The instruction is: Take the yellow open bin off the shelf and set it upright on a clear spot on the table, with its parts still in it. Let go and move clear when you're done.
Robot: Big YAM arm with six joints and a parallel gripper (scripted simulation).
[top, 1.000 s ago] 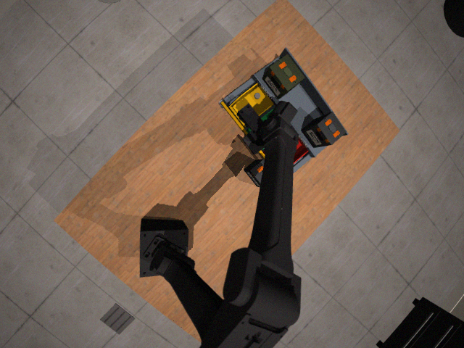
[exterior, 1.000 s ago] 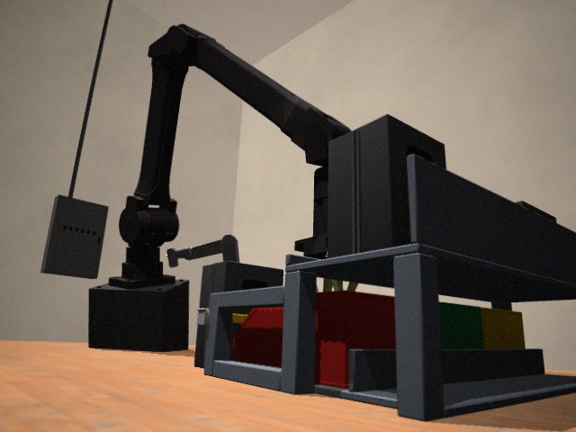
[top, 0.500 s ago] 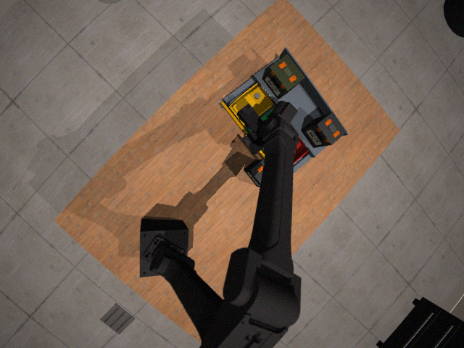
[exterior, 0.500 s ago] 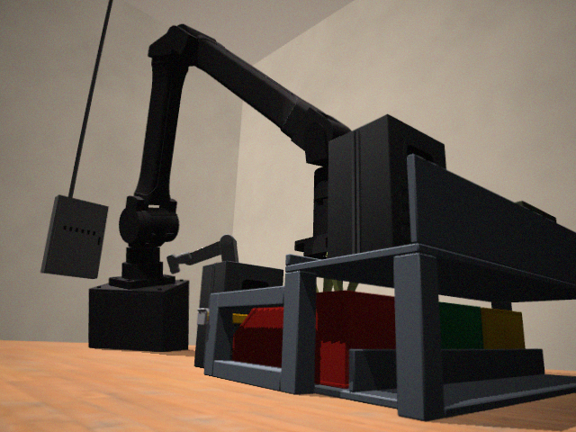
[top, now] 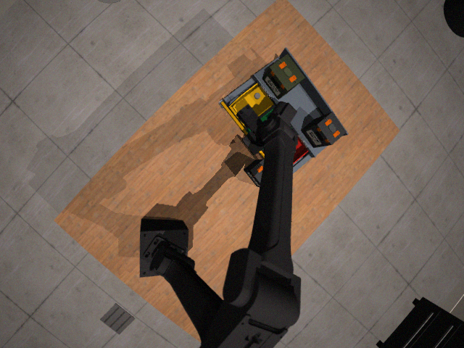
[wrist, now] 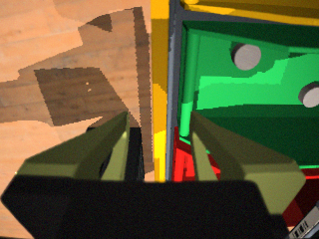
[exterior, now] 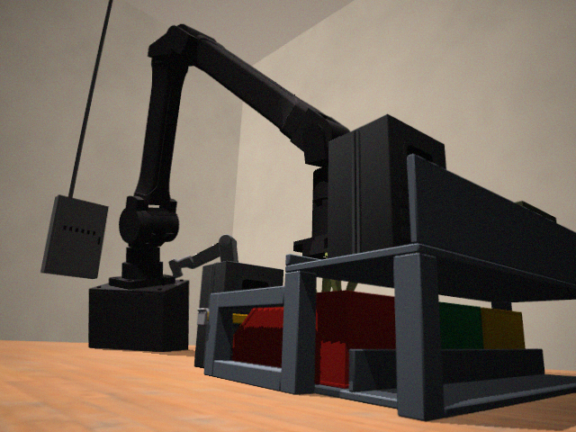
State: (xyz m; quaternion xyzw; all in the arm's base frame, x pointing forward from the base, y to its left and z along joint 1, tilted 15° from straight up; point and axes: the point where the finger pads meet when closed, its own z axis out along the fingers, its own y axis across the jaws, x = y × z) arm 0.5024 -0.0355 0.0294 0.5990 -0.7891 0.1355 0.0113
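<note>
The thin yellow rod is 30 mm below my hand. Also, from my hand: red bin 70 mm ahead, 140 mm to the right, 40 mm below; then green bin 100 mm ahead, 30 mm to the right, 40 mm below; then yellow open bin 130 mm ahead, 80 mm to the left, 40 mm below.
</note>
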